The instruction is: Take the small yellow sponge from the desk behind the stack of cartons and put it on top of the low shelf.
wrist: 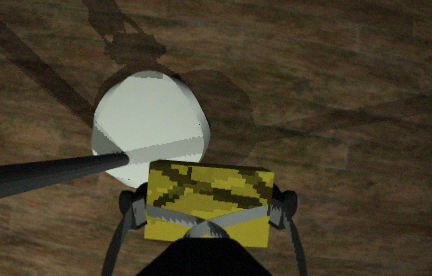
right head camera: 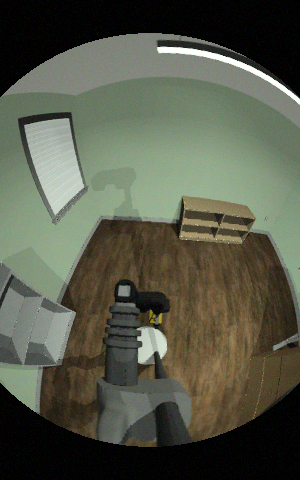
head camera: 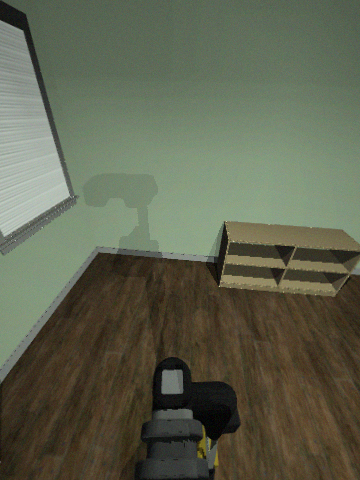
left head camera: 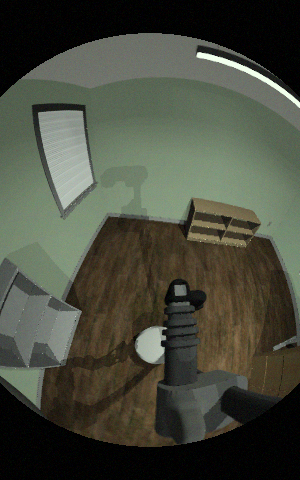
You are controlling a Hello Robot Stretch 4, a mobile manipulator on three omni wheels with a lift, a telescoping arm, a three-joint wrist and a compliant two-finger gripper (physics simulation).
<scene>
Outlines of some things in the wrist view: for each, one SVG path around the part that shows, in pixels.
My gripper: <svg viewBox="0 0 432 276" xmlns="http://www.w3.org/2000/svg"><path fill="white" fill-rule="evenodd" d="M296 192L286 190L281 193L278 186L273 183L271 212L270 204L208 220L147 204L148 216L190 227L191 229L185 233L183 238L174 241L135 276L273 276L239 242L230 238L223 229L270 215L268 224L277 230L286 229L296 256L299 276L308 276L303 247L298 230L292 220L298 205ZM148 182L141 184L135 193L130 190L120 193L119 209L123 218L116 228L107 250L101 276L112 276L118 253L129 229L138 230L147 224L146 202Z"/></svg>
A small yellow sponge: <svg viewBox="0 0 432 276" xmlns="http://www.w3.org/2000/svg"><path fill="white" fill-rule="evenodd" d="M270 215L231 225L223 229L230 238L236 240L242 246L267 247ZM149 162L145 239L176 241L183 238L185 233L191 229L190 227L148 216L147 204L186 213L206 220L270 204L271 212L273 171L263 167L163 159Z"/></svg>
</scene>
